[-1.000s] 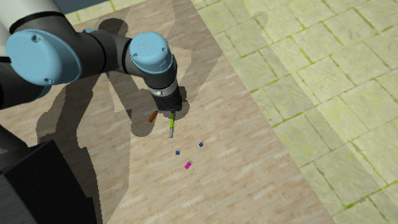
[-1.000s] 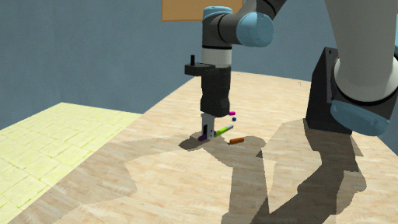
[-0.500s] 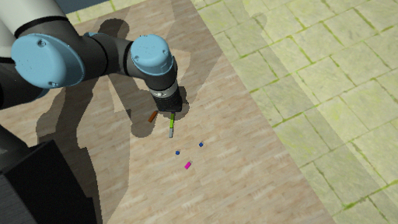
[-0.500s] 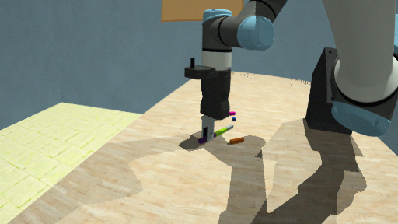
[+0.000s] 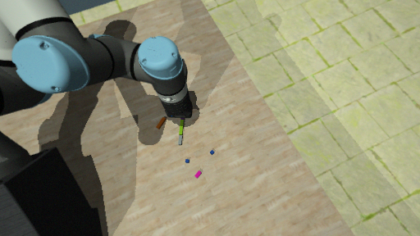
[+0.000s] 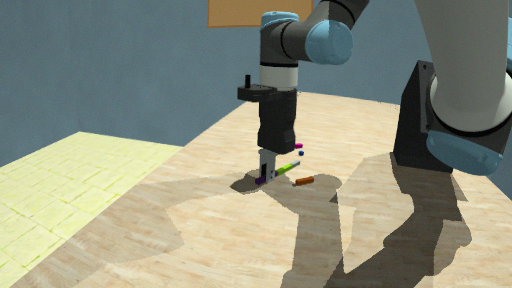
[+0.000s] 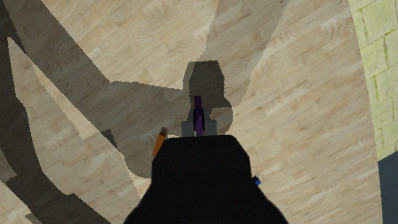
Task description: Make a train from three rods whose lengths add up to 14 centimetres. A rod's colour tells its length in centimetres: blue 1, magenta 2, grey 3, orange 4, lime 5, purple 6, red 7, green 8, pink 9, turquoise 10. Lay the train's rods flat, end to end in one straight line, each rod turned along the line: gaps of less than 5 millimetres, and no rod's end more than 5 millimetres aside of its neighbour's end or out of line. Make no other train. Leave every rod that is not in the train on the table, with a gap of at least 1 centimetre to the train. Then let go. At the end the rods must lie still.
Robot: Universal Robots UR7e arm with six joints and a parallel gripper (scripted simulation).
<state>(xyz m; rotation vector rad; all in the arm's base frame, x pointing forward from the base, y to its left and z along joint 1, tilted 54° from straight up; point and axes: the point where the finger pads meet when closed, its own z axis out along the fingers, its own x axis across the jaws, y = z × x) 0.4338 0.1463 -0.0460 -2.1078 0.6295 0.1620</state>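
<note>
My hand is 10 mm above the purple rod. Also, from my hand: orange rod (80 mm behind, 10 mm to the right, 10 mm below); grey rod (90 mm to the right, 50 mm behind, 10 mm below); lime rod (50 mm to the right, 30 mm behind, 10 mm below).
</note>
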